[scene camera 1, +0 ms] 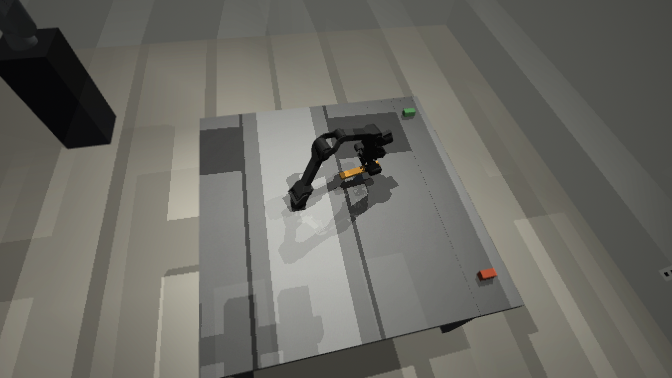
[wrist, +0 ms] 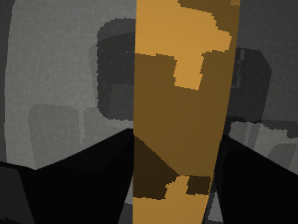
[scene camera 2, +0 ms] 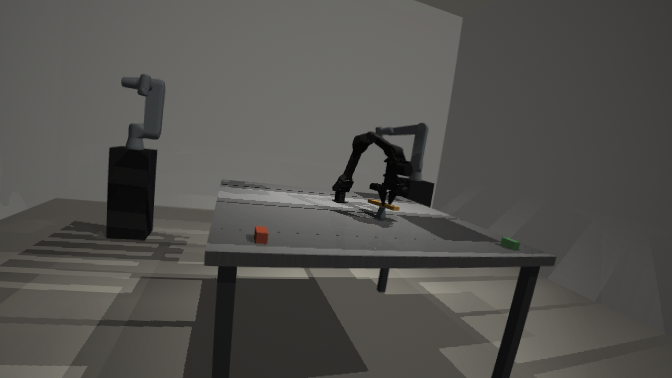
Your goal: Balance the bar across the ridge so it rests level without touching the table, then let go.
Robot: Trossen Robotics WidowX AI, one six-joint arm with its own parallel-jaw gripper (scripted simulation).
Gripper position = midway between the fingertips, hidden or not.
Observation:
My gripper (wrist: 175, 142) holds an orange bar (wrist: 183, 64).

